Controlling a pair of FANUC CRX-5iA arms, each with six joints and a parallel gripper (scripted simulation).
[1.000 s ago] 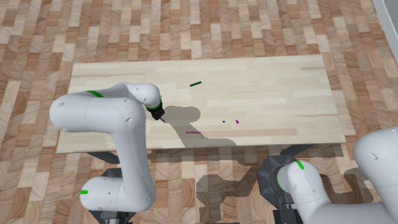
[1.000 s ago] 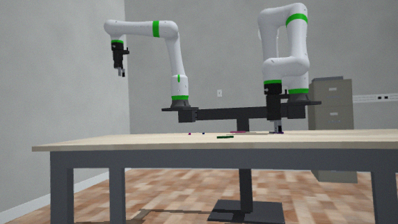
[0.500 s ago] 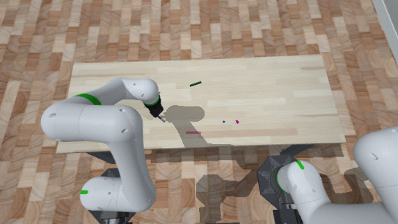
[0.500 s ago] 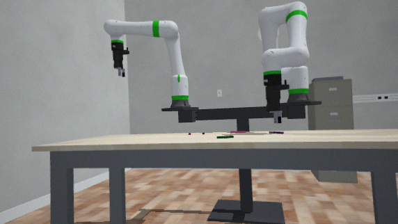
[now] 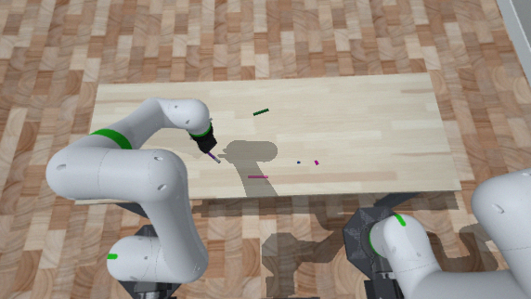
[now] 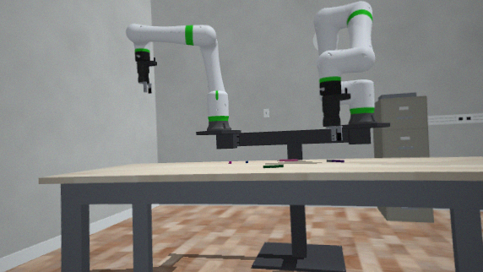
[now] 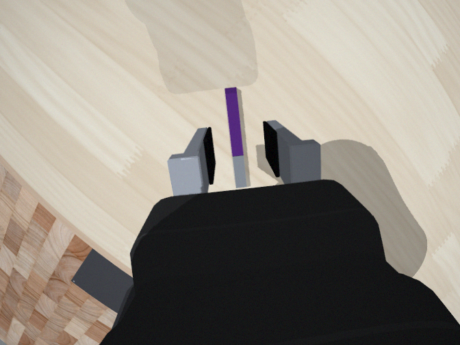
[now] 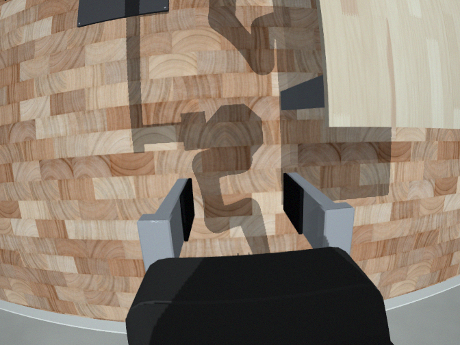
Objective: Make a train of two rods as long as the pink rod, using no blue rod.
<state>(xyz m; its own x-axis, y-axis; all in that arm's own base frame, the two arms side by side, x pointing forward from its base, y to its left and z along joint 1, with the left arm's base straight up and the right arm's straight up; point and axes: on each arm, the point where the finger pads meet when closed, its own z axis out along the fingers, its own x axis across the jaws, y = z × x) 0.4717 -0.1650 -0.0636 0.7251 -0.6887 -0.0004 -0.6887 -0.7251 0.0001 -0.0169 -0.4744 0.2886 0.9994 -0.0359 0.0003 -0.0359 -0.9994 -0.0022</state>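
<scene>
My left gripper is now 110 mm above the purple rod. The rest, counted from my left hand: pink rod: 220 mm to the right, 130 mm behind, 110 mm below; green rod: 260 mm to the right, 210 mm ahead, 110 mm below; grey rod: 110 mm below, 30 mm to the right, 30 mm behind.
</scene>
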